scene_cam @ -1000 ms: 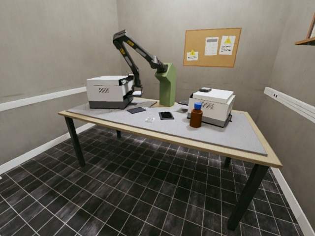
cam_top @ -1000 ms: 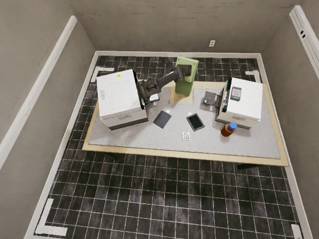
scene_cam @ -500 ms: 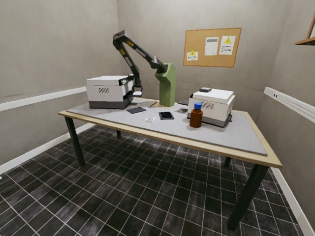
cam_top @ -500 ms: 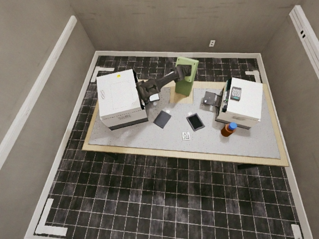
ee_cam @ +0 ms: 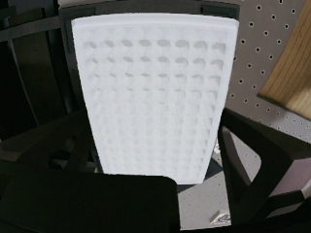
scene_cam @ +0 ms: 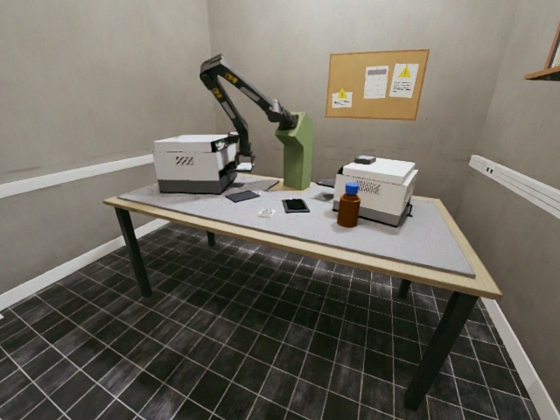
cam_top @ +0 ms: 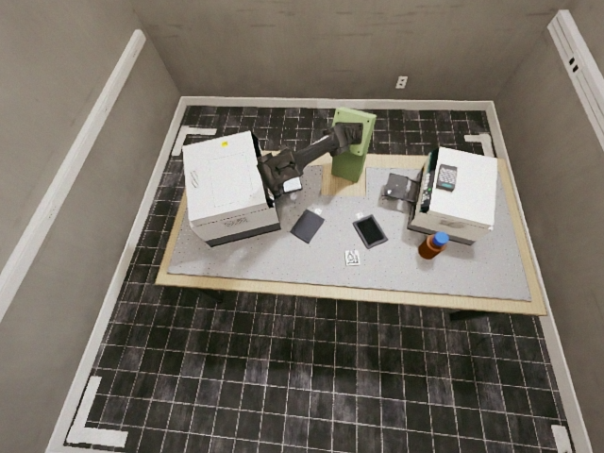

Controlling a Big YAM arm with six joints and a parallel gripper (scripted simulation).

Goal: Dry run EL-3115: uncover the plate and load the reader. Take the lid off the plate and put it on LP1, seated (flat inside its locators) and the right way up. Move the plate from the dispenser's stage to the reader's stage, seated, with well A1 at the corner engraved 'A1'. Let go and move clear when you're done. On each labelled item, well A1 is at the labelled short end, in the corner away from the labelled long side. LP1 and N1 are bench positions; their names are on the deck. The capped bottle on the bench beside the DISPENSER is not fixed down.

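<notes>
My gripper is now right at the white well plate. Round my hand: brown capped bottle: 330 mm ahead, 690 mm to the left, 20 mm below; dark flat lid: 230 mm ahead, 420 mm to the left, 120 mm below.
</notes>
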